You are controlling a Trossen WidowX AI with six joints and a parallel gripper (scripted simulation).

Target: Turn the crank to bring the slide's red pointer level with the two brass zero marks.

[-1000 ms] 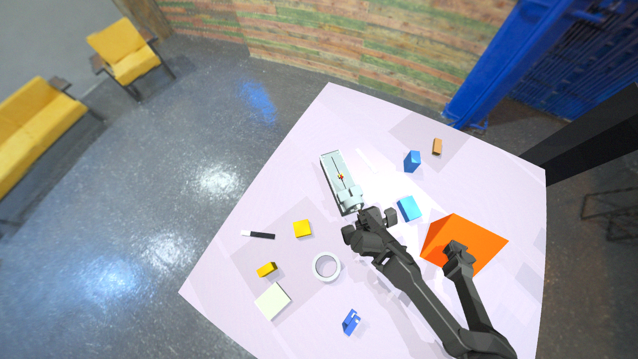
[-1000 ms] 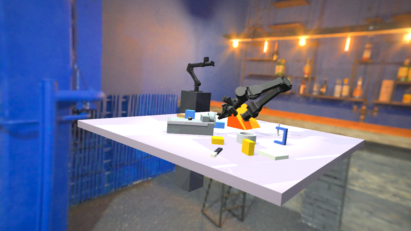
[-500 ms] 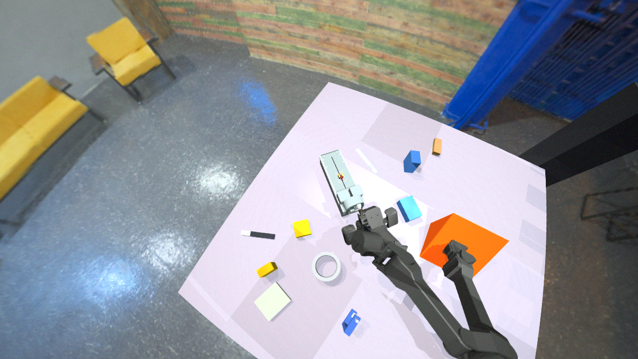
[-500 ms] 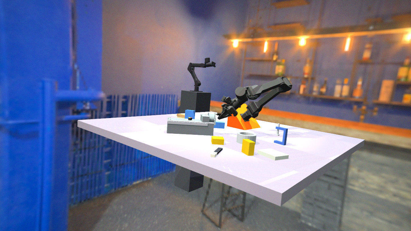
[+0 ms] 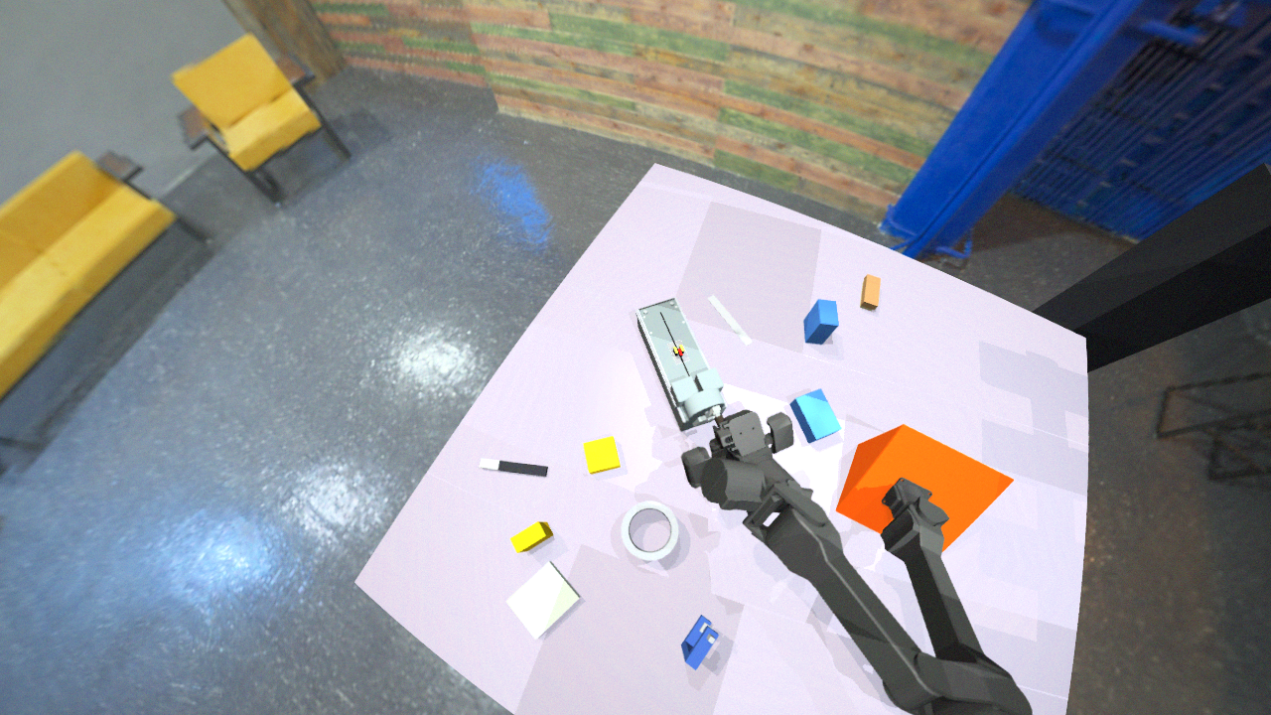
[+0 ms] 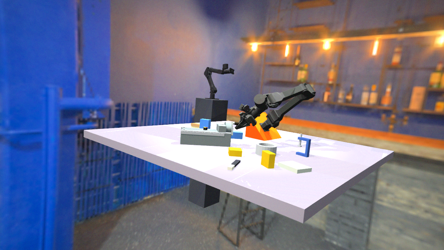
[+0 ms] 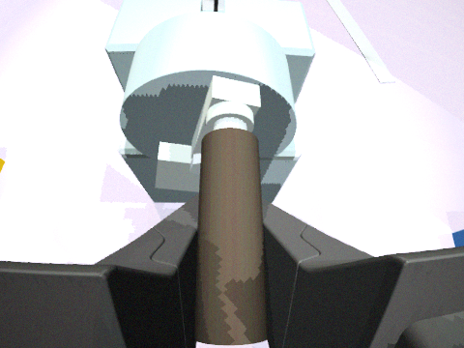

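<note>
My gripper tip is 30 mm below the brown crank handle, 10 mm to the right of it and 10 mm past it. The rest, counted from my gripper tip: metal strip 270 mm to the right, 90 mm below, 80 mm ahead; then blue clamp 330 mm to the left, 140 mm behind, 40 mm below; then red pointer 130 mm ahead, 100 mm to the right, 10 mm below.
</note>
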